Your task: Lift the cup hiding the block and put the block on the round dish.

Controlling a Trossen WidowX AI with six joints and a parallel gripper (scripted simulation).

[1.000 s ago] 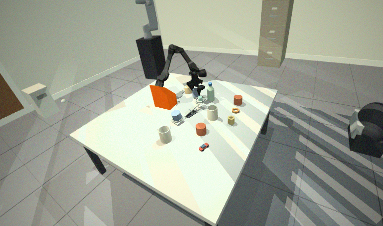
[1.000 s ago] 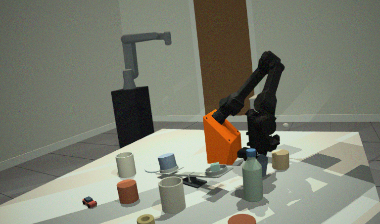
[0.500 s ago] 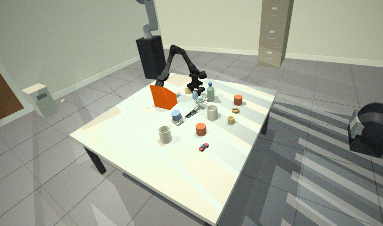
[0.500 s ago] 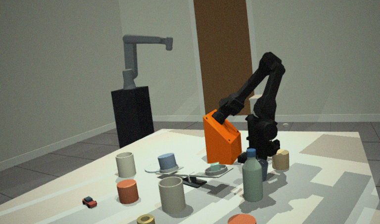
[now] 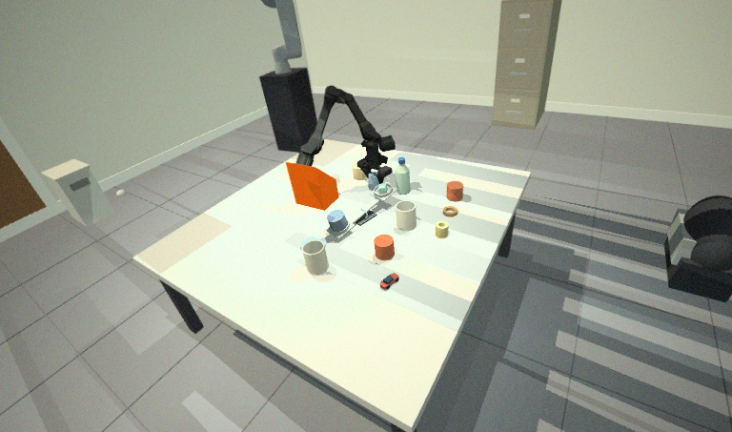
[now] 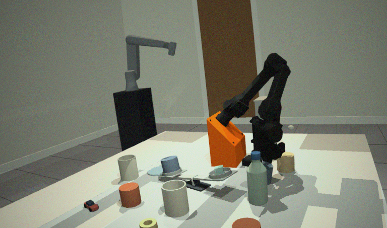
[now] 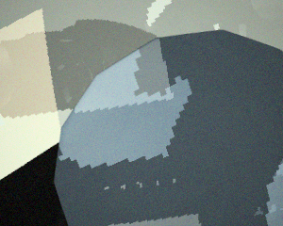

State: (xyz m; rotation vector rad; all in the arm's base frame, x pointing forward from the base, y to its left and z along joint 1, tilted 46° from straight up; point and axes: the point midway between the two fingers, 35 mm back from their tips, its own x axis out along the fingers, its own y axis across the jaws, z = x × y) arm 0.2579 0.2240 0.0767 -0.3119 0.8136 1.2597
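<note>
Right now my gripper tip is 60 mm past the round light-blue dish, 480 mm to the left of it and 20 mm above it. From my gripper tip the other things lie so: green bottle (140 mm ahead, 90 mm above); yellow spool (390 mm ahead, 260 mm to the right); tan cylinder (110 mm behind, 90 mm to the left, 10 mm above).
</note>
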